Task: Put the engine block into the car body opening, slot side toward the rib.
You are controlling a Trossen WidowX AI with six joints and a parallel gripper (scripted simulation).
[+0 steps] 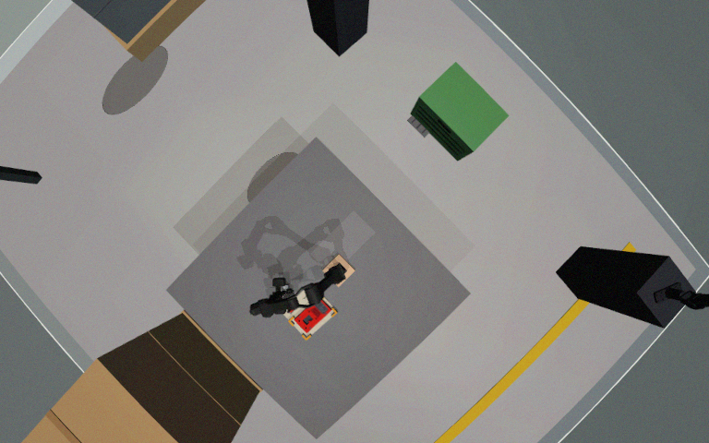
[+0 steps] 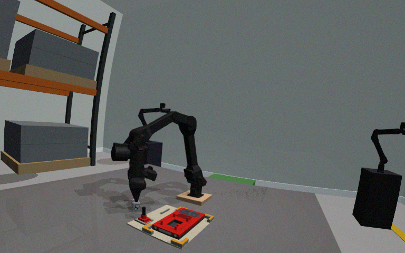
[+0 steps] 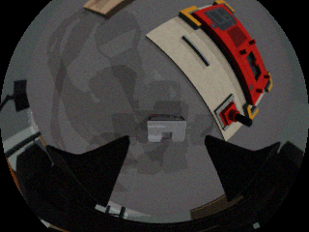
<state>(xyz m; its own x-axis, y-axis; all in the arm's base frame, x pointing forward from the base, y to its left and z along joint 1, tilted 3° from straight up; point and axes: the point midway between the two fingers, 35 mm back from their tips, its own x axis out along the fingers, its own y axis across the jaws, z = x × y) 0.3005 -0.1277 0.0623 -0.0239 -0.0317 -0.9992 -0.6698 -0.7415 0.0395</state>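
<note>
Now: the engine block 30 mm below my gripper tip. From my gripper tip the other things lie so: black post 100 mm to the left, 60 mm ahead, 20 mm below.
</note>
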